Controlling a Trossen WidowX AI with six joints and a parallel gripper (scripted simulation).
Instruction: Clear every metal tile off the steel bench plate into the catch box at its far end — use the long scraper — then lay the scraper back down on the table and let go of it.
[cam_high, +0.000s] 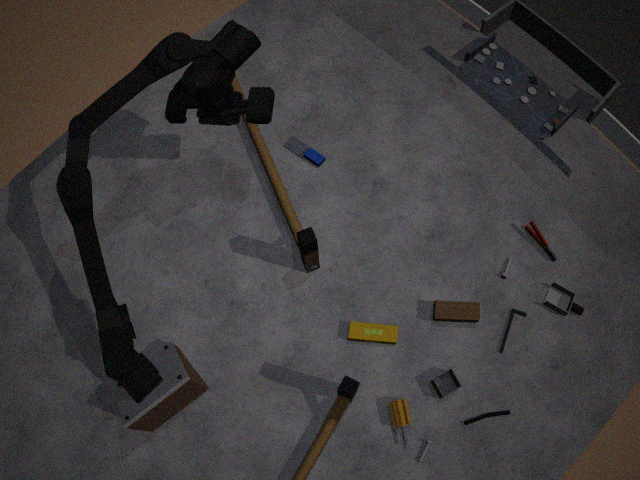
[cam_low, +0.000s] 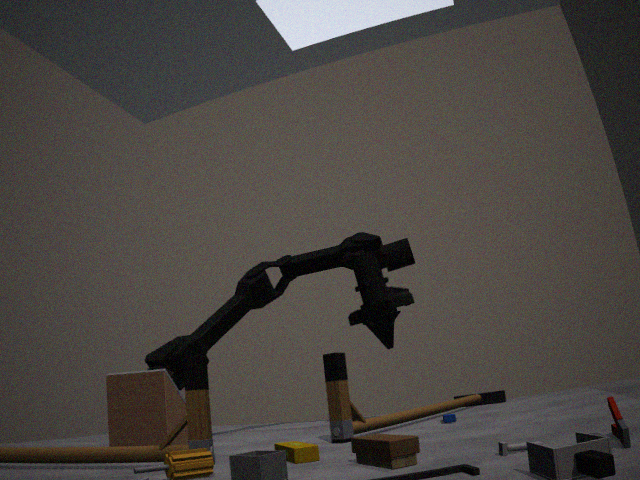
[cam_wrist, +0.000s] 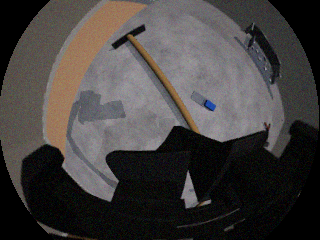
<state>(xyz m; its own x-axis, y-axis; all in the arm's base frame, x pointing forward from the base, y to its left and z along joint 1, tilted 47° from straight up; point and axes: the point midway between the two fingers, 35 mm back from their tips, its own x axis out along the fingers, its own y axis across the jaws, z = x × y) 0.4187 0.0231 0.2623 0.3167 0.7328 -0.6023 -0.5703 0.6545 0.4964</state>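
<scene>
My gripper tip is now 50 mm short of the long scraper and 100 mm above it. The rest, counted from my gripper tip: grey box (90 mm behind, 590 mm to the right, 150 mm below); yellow-handled tool (190 mm behind, 570 mm to the right, 140 mm below); yellow block (100 mm behind, 430 mm to the right, 140 mm below).
</scene>
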